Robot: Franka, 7 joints.
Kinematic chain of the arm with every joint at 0, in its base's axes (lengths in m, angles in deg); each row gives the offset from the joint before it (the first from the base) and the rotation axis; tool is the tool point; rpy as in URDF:
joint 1: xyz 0 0 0.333 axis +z
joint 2: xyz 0 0 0 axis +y
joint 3: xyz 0 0 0.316 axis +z
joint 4: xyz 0.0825 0 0 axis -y
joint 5: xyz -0.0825 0 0.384 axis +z
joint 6: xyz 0 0 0 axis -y
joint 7: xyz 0.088 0 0 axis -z
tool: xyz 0 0 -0.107 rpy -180 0 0
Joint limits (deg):
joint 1: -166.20..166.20
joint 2: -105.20..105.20
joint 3: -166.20..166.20
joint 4: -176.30..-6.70
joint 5: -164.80..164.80
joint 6: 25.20..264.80
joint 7: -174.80..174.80
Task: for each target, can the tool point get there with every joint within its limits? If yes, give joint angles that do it. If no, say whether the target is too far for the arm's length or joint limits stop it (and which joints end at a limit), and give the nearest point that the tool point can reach.
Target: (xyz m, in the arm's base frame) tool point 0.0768 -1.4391 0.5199
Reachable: no: too far | nearest point 0.0453 -0.8496 0.4433 | short by 0.595 m
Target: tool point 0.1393 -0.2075 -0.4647
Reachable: no: joint limits stop it (at a limit: joint 2) | nearest point 0.1424 -0.2121 -0.3600 | short by 0.105 m
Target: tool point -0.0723 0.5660 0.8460
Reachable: yes | joints -46.81 -50.82 54.76 -36.80 58.79 76.30 -114.33
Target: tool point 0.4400 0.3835 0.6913
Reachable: yes | joints 2.51 59.95 112.58 -41.78 -27.69 49.96 -42.59
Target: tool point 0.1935 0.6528 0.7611
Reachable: yes | joints -132.59 -71.96 -67.29 -54.64 -46.29 198.89 -80.09
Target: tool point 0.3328 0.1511 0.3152
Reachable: yes | joints -106.89 30.78 118.52 -159.01 -101.62 159.05 146.91
